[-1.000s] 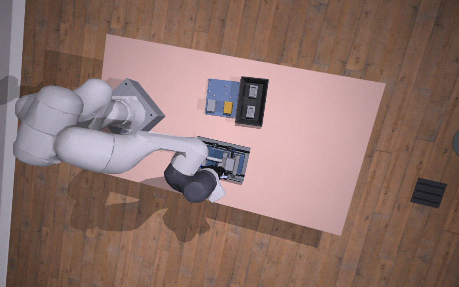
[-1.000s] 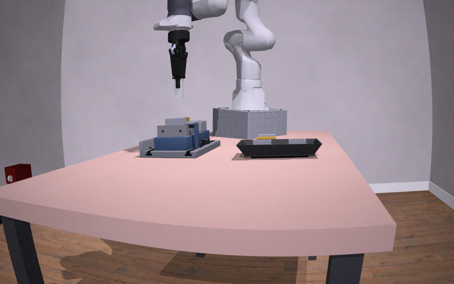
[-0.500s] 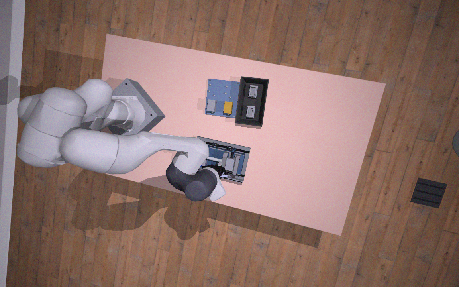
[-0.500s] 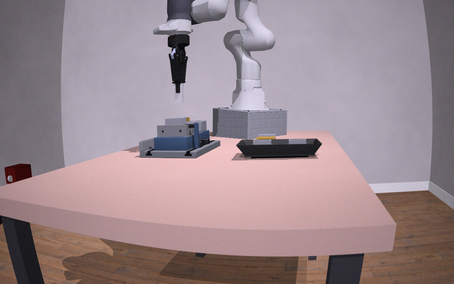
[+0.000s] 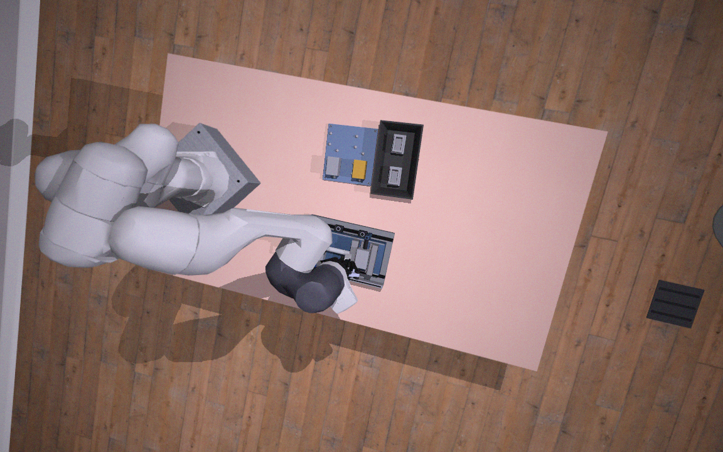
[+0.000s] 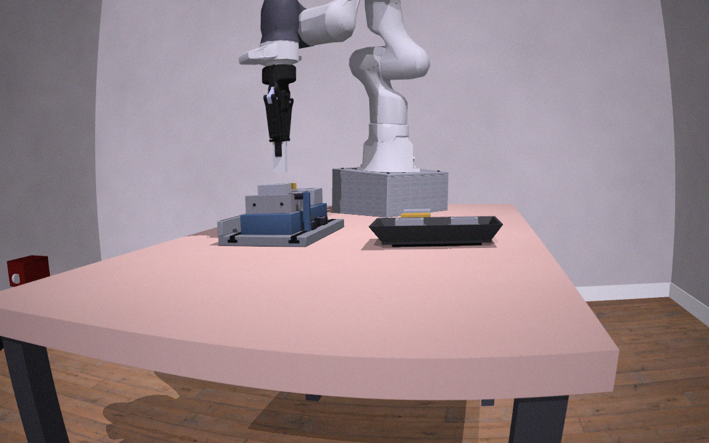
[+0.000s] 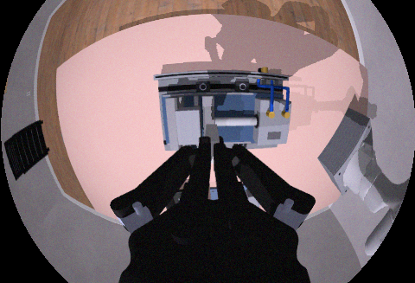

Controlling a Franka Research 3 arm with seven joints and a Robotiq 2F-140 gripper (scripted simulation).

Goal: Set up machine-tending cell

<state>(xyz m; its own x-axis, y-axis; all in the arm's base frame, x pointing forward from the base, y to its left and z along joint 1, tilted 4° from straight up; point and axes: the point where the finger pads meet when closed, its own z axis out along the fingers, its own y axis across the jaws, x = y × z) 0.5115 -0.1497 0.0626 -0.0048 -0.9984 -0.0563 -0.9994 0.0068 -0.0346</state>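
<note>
The aluminium blank is 70 mm below my hand and 40 mm ahead of it. The rest, counted from my hand: cylinder (130 mm behind, 90 mm below); then brass blank (280 mm to the left, 150 mm below, 40 mm behind); then vise (130 mm below, 30 mm behind).
</note>
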